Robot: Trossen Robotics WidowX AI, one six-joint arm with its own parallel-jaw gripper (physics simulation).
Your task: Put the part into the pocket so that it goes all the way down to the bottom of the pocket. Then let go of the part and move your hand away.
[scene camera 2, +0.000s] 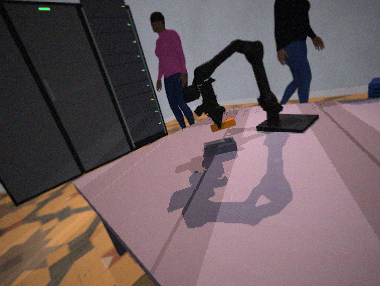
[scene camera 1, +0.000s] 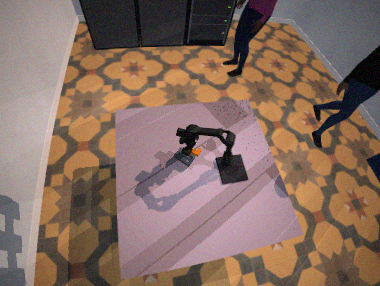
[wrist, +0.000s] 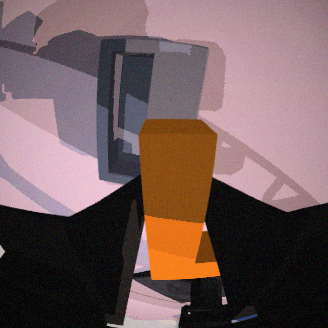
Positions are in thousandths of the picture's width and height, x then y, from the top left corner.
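Note:
The gripper (wrist: 526, 553) holds an orange block (wrist: 538, 474) and touches nothing else. Also present: a grey pocket block (wrist: 422, 239).

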